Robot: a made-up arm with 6 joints. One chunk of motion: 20 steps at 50 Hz.
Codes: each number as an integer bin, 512 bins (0 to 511) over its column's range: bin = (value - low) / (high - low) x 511, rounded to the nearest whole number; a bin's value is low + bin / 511 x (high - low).
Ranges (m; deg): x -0.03..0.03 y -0.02..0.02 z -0.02..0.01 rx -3..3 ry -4..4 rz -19..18
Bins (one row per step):
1: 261 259 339 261 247 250
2: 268 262 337 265 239 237
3: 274 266 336 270 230 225
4: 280 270 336 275 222 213
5: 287 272 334 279 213 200
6: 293 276 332 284 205 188
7: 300 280 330 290 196 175
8: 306 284 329 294 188 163
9: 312 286 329 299 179 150
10: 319 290 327 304 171 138
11: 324 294 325 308 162 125
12: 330 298 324 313 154 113
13: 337 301 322 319 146 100
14: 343 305 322 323 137 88
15: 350 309 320 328 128 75
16: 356 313 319 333 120 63
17: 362 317 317 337 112 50
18: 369 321 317 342 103 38
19: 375 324 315 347 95 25
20: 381 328 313 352 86 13
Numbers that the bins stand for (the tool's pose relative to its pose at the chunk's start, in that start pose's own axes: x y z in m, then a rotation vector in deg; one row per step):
1: 0.0006 0.0003 -0.0001 0.06 -0.13 -0.90
2: 0.0015 0.0005 -0.0002 0.11 -0.26 -1.84
3: 0.0022 0.0008 -0.0003 0.17 -0.40 -2.71
4: 0.0029 0.0011 -0.0003 0.23 -0.52 -3.58
5: 0.0037 0.0013 -0.0004 0.28 -0.67 -4.52
6: 0.0044 0.0016 -0.0005 0.33 -0.79 -5.39
7: 0.0052 0.0019 -0.0006 0.41 -0.93 -6.33
8: 0.0059 0.0022 -0.0007 0.45 -1.06 -7.20
9: 0.0066 0.0024 -0.0007 0.51 -1.20 -8.14
10: 0.0075 0.0027 -0.0008 0.57 -1.32 -9.01
11: 0.0080 0.0030 -0.0009 0.62 -1.46 -9.95
12: 0.0087 0.0033 -0.0010 0.68 -1.59 -10.82
13: 0.0096 0.0036 -0.0011 0.75 -1.71 -11.76
14: 0.0103 0.0039 -0.0011 0.79 -1.86 -12.63
15: 0.0111 0.0042 -0.0012 0.85 -2.00 -13.57
16: 0.0118 0.0045 -0.0013 0.91 -2.12 -14.44
17: 0.0125 0.0048 -0.0014 0.96 -2.25 -15.38
18: 0.0133 0.0051 -0.0014 1.02 -2.39 -16.25
19: 0.0140 0.0054 -0.0015 1.07 -2.51 -17.19
20: 0.0147 0.0057 -0.0016 1.13 -2.65 -18.06

